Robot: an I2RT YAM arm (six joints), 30 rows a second.
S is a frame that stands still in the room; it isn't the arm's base.
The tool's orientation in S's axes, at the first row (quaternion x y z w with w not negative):
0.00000 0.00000 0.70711 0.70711
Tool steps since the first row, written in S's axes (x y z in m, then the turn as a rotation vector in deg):
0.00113 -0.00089 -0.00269 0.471 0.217 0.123
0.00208 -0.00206 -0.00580 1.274 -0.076 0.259
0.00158 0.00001 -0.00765 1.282 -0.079 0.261
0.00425 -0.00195 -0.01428 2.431 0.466 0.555
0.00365 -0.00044 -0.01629 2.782 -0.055 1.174
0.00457 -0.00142 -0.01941 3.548 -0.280 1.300
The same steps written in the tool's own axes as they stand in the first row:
-0.00089 -0.00113 -0.00269 0.217 -0.471 0.123
-0.00206 -0.00208 -0.00580 -0.076 -1.274 0.259
0.00001 -0.00158 -0.00765 -0.079 -1.282 0.261
-0.00195 -0.00425 -0.01428 0.466 -2.431 0.555
-0.00044 -0.00365 -0.01629 -0.055 -2.782 1.174
-0.00142 -0.00457 -0.01941 -0.280 -3.548 1.300

